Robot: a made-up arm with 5 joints. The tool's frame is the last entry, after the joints. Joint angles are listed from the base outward.
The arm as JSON. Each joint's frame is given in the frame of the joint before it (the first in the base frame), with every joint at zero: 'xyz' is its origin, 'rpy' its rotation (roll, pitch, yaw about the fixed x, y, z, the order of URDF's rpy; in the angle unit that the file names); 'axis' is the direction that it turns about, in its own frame. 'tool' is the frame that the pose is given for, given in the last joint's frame.
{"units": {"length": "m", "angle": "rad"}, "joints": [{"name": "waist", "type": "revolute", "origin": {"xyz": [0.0, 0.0, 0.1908], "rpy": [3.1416, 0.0, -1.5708]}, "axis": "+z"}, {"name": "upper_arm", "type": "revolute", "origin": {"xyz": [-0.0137, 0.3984, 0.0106], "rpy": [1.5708, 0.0, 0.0]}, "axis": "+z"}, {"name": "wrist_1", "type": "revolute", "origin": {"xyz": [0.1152, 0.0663, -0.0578], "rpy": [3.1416, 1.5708, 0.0]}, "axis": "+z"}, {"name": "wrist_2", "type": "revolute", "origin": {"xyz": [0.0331, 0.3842, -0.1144], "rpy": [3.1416, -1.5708, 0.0]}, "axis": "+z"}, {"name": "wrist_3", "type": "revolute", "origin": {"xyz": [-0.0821, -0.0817, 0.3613], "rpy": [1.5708, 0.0, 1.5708]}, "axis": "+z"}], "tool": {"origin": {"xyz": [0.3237, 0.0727, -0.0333], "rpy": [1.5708, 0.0, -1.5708]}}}
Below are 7 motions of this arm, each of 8 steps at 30 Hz.
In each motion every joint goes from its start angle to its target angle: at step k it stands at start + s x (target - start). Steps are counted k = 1, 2, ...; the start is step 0. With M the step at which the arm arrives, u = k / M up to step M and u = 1 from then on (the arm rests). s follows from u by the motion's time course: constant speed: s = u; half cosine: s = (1 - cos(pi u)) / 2; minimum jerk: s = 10 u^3 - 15 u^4 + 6 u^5.
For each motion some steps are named. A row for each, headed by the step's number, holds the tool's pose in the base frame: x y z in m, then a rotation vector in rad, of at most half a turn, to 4 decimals.
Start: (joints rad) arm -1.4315 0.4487 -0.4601 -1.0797 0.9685
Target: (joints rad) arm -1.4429 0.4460 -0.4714 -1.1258 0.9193
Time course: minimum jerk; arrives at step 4
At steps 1, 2, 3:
1: -0.0219 -1.2096 -0.0559 0.9018 1.2520 2.0141
2: -0.0245 -1.2047 -0.0569 0.9351 1.2474 2.0127
3: -0.0271 -1.1998 -0.0575 0.9684 1.2431 2.0108

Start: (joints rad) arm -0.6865 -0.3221 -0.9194 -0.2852 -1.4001
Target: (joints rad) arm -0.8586 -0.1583 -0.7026 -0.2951 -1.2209
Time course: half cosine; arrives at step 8
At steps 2, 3, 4, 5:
2: -0.3817 -0.7013 0.3263 0.9726 -2.0698 0.6274
3: -0.3554 -0.7068 0.3191 0.9833 -1.9978 0.6238
4: -0.3249 -0.7126 0.3101 0.9956 -1.9114 0.6226
5: -0.2950 -0.7176 0.3005 1.0074 -1.8234 0.6246

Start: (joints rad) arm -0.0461 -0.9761 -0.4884 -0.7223 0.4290
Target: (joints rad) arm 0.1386 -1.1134 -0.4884 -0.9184 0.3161
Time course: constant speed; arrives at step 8
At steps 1, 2, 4, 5, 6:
1: -1.0521 -0.2758 0.2323 -0.3135 0.0888 0.3380
2: -1.0544 -0.2459 0.2313 -0.3043 0.0863 0.3251
4: -1.0569 -0.1858 0.2291 -0.2858 0.0812 0.2984
5: -1.0570 -0.1557 0.2279 -0.2765 0.0785 0.2847
6: -1.0563 -0.1256 0.2266 -0.2671 0.0758 0.2706

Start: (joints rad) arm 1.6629 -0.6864 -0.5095 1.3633 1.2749
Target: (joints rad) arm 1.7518 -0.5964 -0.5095 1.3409 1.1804
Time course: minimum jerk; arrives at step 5
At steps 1, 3, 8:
1: 0.0041 1.3432 0.3245 1.0170 -1.6133 2.3829
3: 0.0523 1.3411 0.3267 0.9730 -1.6541 2.4084
8: 0.0765 1.3391 0.3268 0.9502 -1.6715 2.4231

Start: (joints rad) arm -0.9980 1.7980 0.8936 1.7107 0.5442
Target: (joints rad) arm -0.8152 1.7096 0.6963 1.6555 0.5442
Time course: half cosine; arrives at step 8
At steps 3, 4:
3: 0.2287 -0.7762 -0.3320 -0.3410 0.2984 1.7426
4: 0.1861 -0.8119 -0.3217 -0.3384 0.3231 1.6718

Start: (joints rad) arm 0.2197 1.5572 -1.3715 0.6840 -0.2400
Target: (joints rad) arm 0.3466 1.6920 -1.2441 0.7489 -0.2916
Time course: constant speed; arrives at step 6
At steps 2, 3, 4, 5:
2: -0.6771 0.5975 -0.2874 0.5116 -0.8635 -1.5977
3: -0.6726 0.6135 -0.2803 0.5172 -0.8503 -1.6118
4: -0.6674 0.6292 -0.2734 0.5234 -0.8378 -1.6255
5: -0.6618 0.6445 -0.2668 0.5300 -0.8260 -1.6386

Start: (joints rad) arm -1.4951 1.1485 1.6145 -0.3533 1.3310
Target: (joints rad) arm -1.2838 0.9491 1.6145 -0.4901 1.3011
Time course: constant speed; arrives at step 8
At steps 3, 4, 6, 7, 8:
3: 0.7118 -0.1316 0.1662 1.0130 -2.0839 -0.9202
4: 0.7076 -0.1537 0.1847 0.9837 -2.1345 -0.9108
6: 0.6956 -0.1972 0.2221 0.9203 -2.2345 -0.8898
7: 0.6879 -0.2184 0.2408 0.8863 -2.2838 -0.8782
8: 0.6791 -0.2392 0.2596 0.8506 -2.3325 -0.8657

